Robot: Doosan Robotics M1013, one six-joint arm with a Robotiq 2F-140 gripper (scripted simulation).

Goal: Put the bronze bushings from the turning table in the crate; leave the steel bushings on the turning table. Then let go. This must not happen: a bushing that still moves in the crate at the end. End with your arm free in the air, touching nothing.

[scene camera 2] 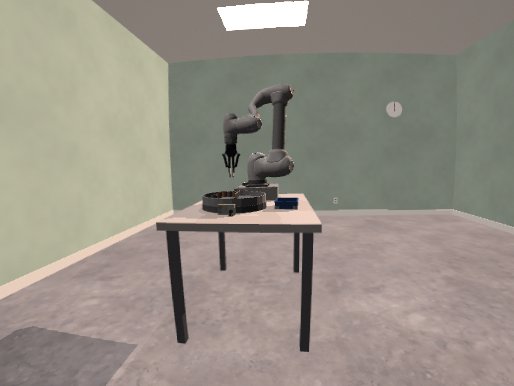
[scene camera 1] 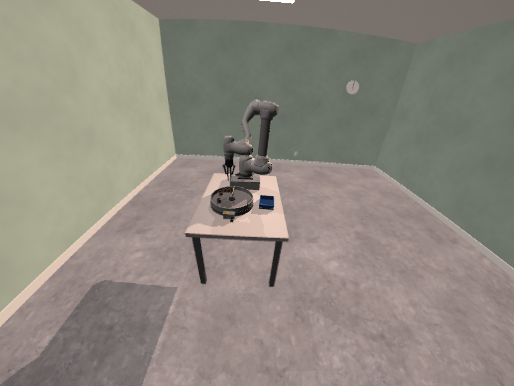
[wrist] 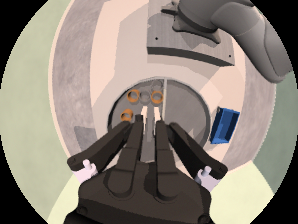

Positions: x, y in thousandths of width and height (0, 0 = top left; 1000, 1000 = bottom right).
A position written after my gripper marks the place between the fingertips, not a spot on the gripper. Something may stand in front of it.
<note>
In view: my gripper (wrist: 505, 502), a round turning table (wrist: 616, 480) and a blue crate (wrist: 757, 542).
</note>
